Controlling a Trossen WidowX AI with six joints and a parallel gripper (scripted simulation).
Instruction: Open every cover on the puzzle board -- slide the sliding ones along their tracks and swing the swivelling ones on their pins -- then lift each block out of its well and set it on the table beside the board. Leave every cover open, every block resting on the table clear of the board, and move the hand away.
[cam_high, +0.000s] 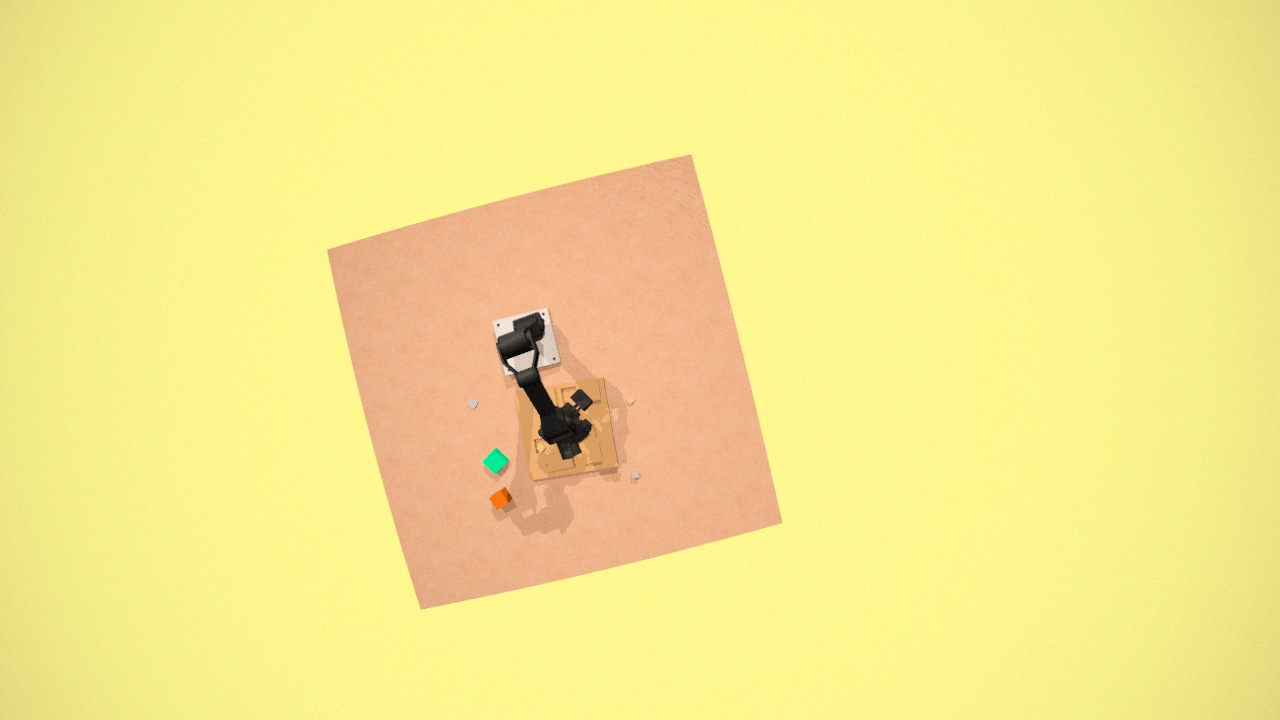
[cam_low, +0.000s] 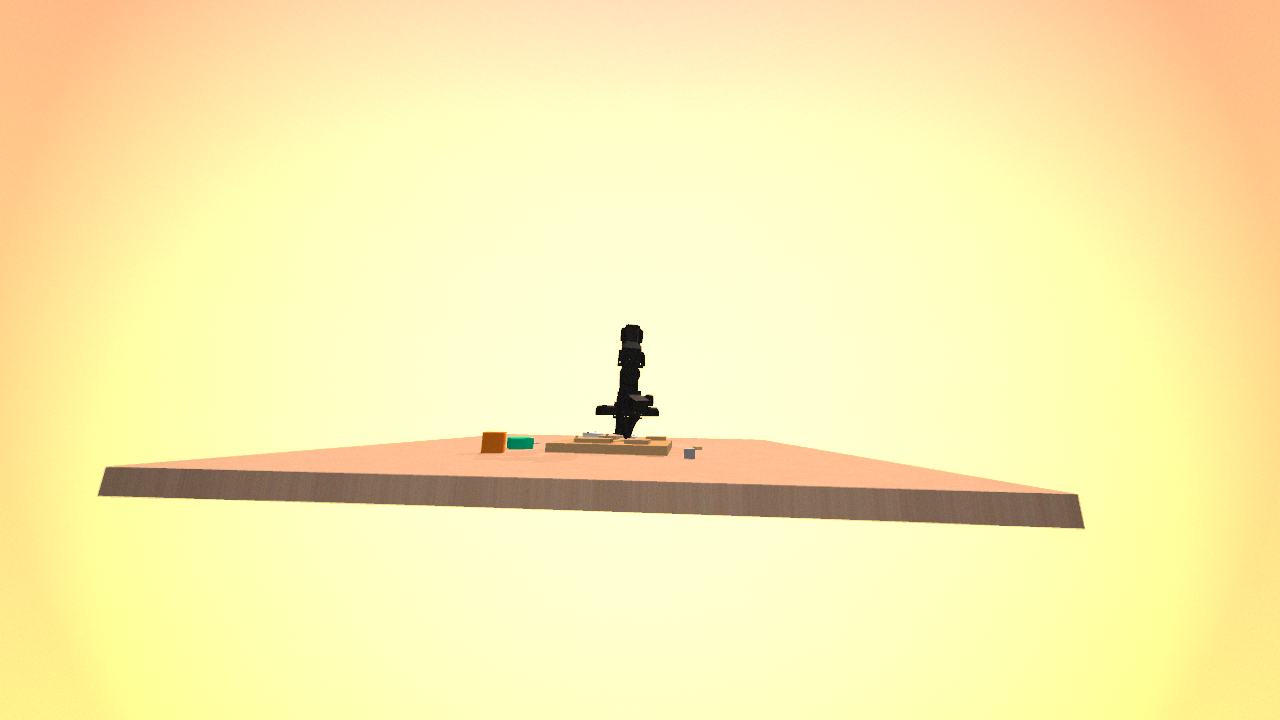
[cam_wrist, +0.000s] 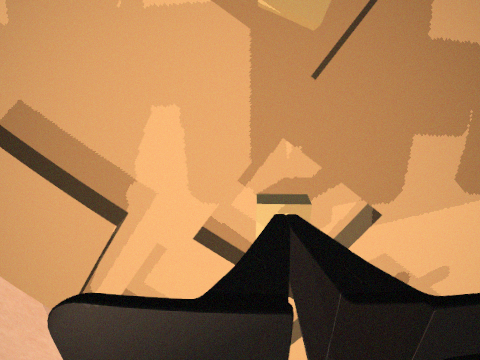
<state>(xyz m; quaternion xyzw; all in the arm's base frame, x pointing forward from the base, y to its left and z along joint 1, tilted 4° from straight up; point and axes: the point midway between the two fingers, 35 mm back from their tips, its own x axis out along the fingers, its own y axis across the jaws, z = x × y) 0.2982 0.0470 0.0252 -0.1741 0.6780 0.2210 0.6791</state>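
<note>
Right now the tan puzzle board is 5 cm ahead of my gripper tip. The rest, counted from my gripper tip: grey cube: 25 cm ahead, 16 cm to the left, 1 cm below; then green block: 10 cm ahead, 28 cm to the right, 1 cm below; then orange block: 22 cm ahead, 29 cm to the right.
</note>
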